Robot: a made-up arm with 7 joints.
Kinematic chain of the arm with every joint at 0, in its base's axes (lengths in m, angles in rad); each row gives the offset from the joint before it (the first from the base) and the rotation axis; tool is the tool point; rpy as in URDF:
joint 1: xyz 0 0 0.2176 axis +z
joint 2: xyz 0 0 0 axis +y
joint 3: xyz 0 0 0.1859 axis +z
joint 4: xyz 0.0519 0 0 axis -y
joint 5: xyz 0.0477 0 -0.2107 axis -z
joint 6: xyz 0 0 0 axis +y
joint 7: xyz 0.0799 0 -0.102 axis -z
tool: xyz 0 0 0 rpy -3.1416 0 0
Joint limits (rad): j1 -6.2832..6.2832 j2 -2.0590..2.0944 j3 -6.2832..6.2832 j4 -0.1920..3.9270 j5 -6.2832..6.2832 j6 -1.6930..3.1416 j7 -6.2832..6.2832
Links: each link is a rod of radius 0.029 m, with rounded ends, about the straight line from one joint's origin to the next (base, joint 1, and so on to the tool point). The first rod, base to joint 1, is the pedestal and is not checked.
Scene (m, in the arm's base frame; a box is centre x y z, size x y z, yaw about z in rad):
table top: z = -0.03
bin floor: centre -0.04 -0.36 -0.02 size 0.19 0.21 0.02 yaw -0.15
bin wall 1: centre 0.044 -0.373 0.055 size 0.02 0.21 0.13 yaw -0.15
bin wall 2: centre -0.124 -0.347 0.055 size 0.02 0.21 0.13 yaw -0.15
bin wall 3: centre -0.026 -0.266 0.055 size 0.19 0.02 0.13 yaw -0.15
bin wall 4: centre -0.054 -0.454 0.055 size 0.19 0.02 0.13 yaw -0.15
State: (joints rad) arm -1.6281 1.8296 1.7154 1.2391 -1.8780 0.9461 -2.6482
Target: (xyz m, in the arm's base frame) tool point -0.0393 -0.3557 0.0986
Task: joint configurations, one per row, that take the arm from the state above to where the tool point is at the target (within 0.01 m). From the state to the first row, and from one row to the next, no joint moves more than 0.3 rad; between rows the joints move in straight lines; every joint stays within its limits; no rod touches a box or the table.
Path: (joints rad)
1: -1.9056 1.7285 1.7245 1.1950 -1.8378 1.0558 -2.6482
2: -2.1832 1.6274 1.7336 1.1509 -1.7976 1.1655 -2.6482
3: -2.4607 1.5263 1.7427 1.1067 -1.7573 1.2752 -2.6482
4: -2.7382 1.4252 1.7518 1.0626 -1.7171 1.3850 -2.6482
5: -3.0157 1.3241 1.7609 1.0185 -1.6769 1.4947 -2.6482
6: -2.9466 1.3698 1.6009 1.0686 -1.6992 1.4887 -2.6482
7: -2.8774 1.4156 1.4410 1.1187 -1.7215 1.4828 -2.6482

